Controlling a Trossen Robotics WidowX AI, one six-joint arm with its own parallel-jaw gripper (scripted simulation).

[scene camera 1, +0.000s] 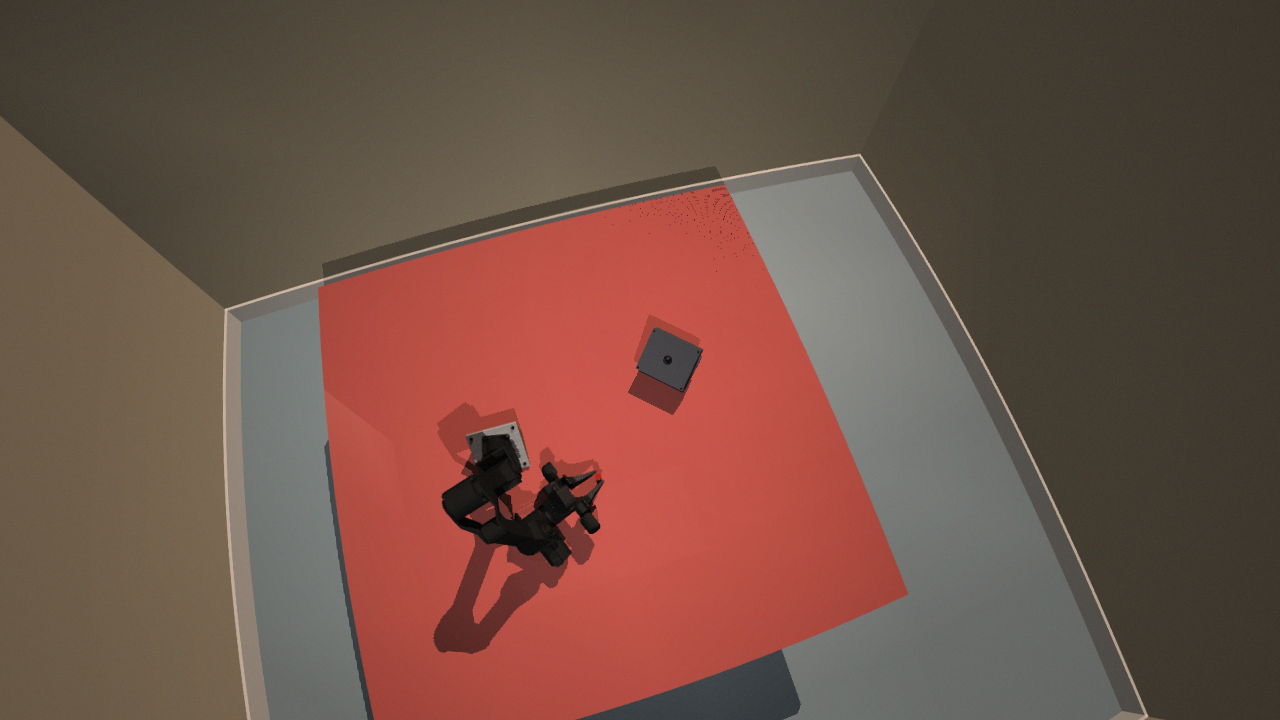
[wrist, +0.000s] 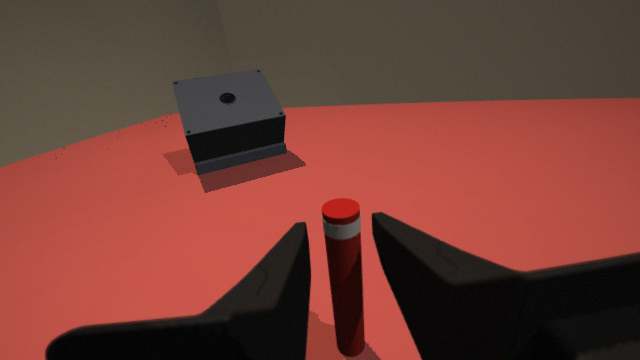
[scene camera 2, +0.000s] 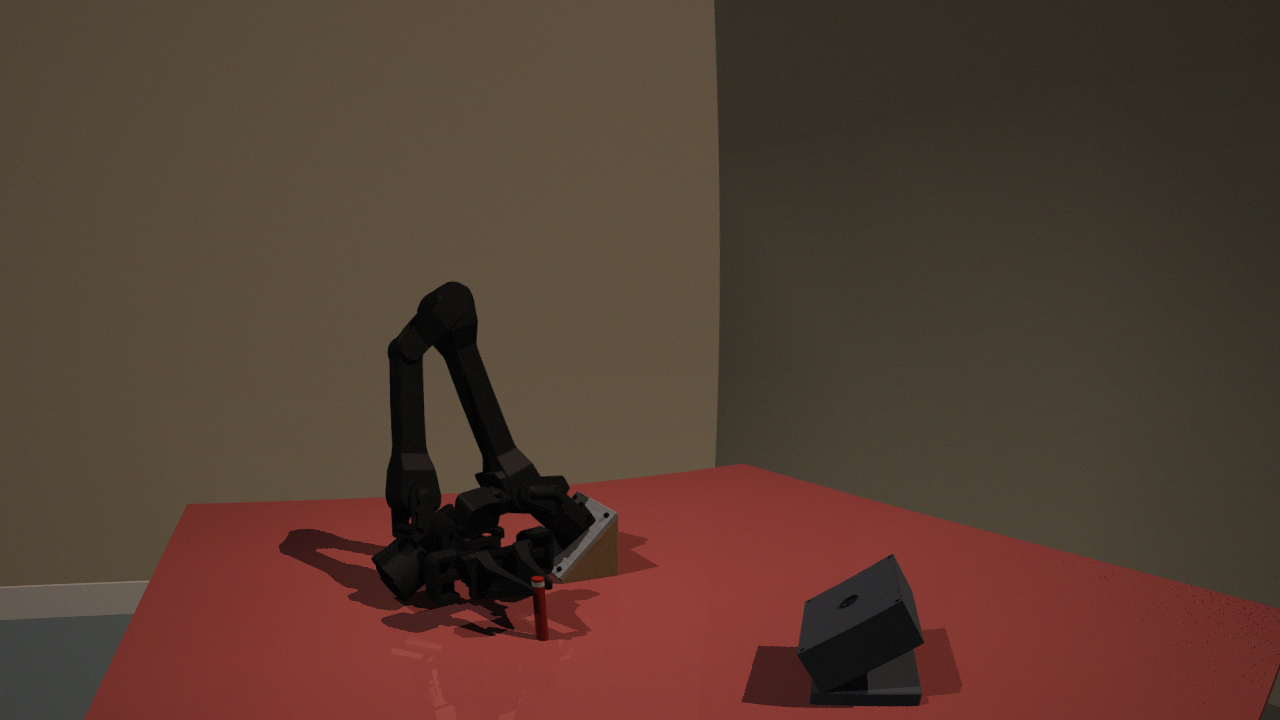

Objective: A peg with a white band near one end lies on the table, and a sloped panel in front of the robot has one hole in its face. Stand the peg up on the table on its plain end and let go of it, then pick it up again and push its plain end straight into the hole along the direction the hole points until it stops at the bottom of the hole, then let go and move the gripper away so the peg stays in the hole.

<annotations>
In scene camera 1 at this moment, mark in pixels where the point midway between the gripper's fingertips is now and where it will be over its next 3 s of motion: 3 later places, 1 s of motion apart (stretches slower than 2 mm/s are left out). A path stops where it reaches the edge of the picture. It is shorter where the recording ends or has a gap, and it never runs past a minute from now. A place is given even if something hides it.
The gripper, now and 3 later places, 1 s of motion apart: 599,475; 598,458; 590,455; 596,471
</annotations>
